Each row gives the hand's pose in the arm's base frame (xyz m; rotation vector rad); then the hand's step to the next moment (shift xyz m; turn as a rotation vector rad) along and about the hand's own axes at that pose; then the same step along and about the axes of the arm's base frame.
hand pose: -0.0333 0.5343 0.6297 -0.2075 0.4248 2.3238
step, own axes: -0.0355 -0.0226 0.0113 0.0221 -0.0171 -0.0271
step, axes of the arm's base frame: 0.0408 -0.0042 0.0147 -0.0028 0.0160 -0.0354
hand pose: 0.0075 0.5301 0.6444 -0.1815 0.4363 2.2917
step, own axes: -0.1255 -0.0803 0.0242 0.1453 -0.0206 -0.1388
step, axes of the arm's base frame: 0.1446 -0.0253 0.0351 -0.0853 0.0611 -0.1726
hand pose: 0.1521 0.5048 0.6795 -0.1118 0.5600 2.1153
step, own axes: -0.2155 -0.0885 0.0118 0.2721 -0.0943 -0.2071
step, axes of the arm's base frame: 0.1973 -0.1175 0.0413 -0.1079 0.1638 -0.2955
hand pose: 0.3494 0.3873 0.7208 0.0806 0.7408 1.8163
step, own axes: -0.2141 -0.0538 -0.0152 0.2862 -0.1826 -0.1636
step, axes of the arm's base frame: 0.1201 -0.1844 0.0232 -0.0222 0.2119 -0.3108
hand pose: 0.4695 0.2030 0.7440 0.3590 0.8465 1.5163
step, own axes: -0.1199 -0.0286 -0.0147 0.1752 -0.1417 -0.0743
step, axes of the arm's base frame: 0.0289 -0.1207 0.0015 0.0254 0.1351 -0.1934
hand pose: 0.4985 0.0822 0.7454 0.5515 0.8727 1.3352
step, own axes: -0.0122 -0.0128 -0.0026 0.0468 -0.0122 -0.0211
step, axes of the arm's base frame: 0.0055 -0.0146 -0.0088 -0.0095 0.0406 -0.0323
